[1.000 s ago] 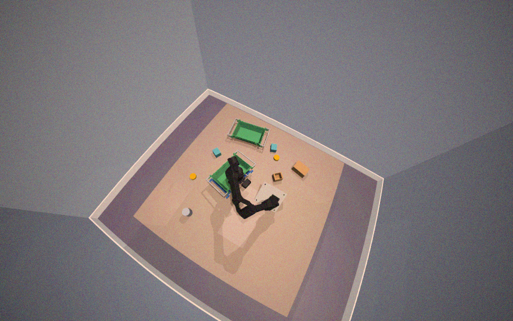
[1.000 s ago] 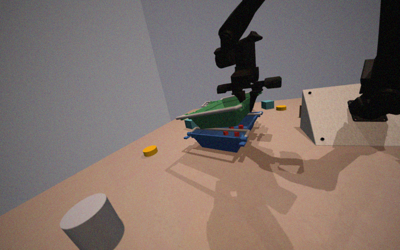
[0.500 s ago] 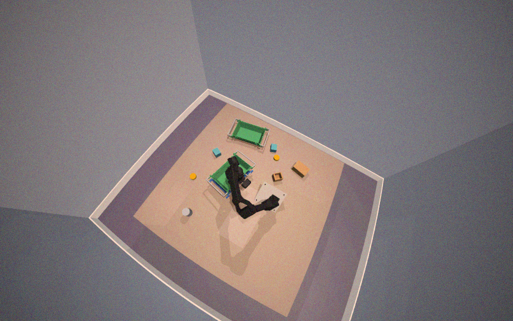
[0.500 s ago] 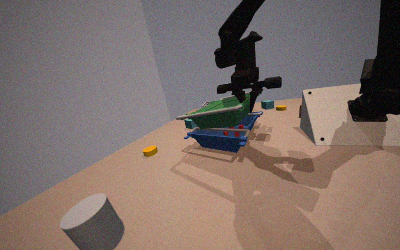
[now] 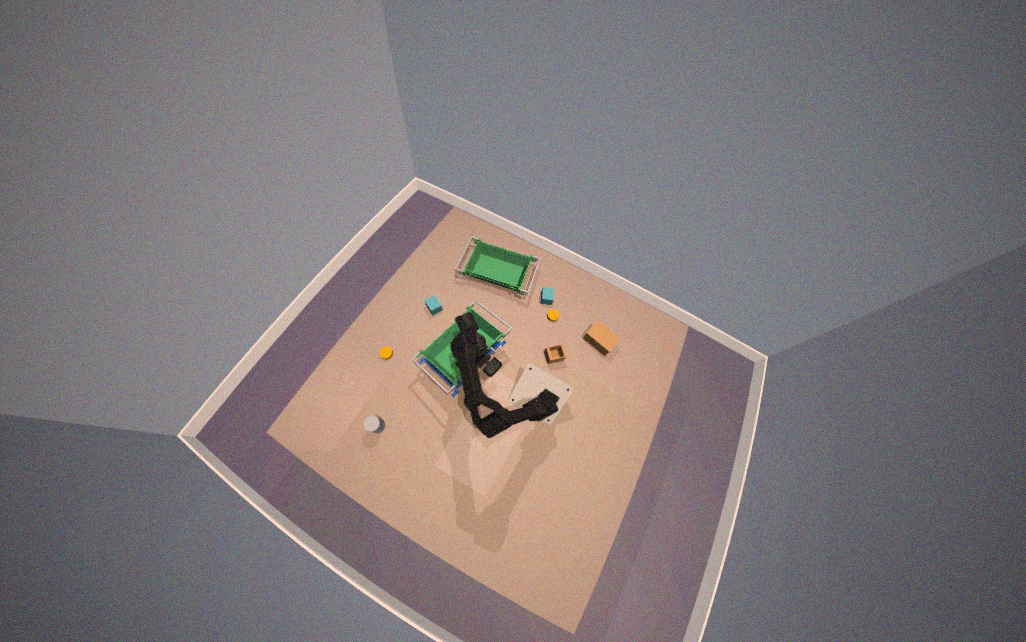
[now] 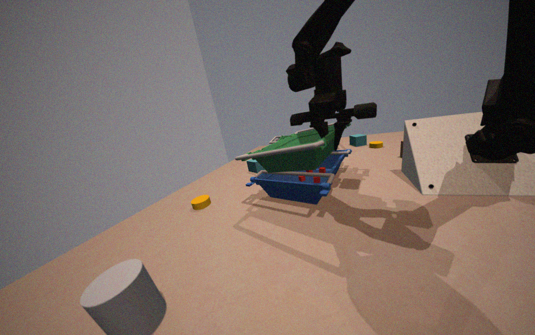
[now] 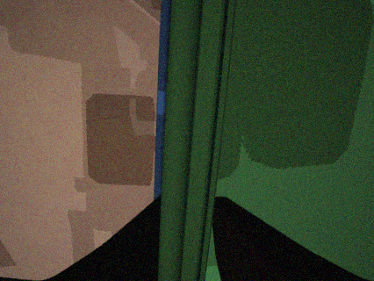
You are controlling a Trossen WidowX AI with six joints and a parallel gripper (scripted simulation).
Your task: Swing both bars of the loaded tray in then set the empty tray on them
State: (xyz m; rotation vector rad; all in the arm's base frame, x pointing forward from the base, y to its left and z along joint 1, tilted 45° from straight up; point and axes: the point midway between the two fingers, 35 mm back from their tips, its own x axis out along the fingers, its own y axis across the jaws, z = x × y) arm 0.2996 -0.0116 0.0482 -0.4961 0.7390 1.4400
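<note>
Right now my gripper tip is 70 mm short of the green tray, 30 mm below it and 10 mm to the left of it. From my gripper tip the other things lie so: grey cylinder (400 mm to the left, 180 mm ahead, 60 mm below); then small brown box (230 mm behind, 210 mm to the right, 80 mm below).
</note>
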